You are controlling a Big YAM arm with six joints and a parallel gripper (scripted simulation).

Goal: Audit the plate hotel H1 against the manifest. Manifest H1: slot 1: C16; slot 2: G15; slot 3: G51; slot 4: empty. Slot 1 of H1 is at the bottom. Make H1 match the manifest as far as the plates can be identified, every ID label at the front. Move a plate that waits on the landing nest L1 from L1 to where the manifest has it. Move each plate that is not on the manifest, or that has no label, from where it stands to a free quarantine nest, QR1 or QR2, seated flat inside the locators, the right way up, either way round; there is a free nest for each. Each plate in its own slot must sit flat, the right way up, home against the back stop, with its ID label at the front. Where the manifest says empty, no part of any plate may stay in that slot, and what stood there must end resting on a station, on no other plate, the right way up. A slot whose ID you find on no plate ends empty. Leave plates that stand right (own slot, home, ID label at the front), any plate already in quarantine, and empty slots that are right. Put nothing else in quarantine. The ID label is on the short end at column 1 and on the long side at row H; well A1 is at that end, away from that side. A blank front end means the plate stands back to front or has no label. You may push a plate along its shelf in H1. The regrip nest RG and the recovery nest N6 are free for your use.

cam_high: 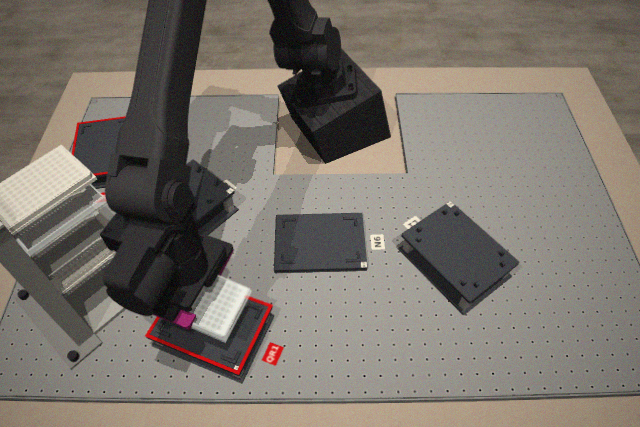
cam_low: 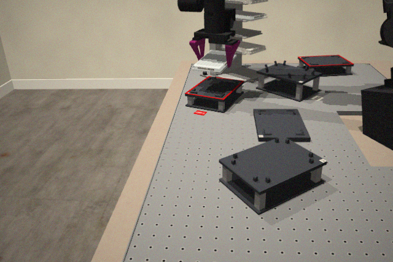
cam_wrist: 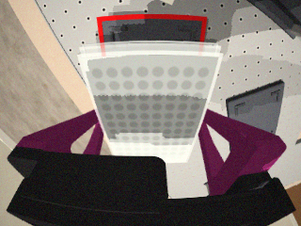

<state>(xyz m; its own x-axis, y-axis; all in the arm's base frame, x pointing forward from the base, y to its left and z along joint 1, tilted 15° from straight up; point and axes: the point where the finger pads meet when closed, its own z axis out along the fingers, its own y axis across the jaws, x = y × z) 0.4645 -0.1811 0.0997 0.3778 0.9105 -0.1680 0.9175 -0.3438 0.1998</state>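
Right now the quarantine nest QR1 is 8 cm below my hand. From my hand the other things lie so: plate labelled G51: 20 cm to the right, 10 cm above, 9 cm behind; then plate hotel H1: 26 cm to the right, 4 cm above, 3 cm behind; then regrip nest: 23 cm behind, 8 cm to the right, 6 cm below.
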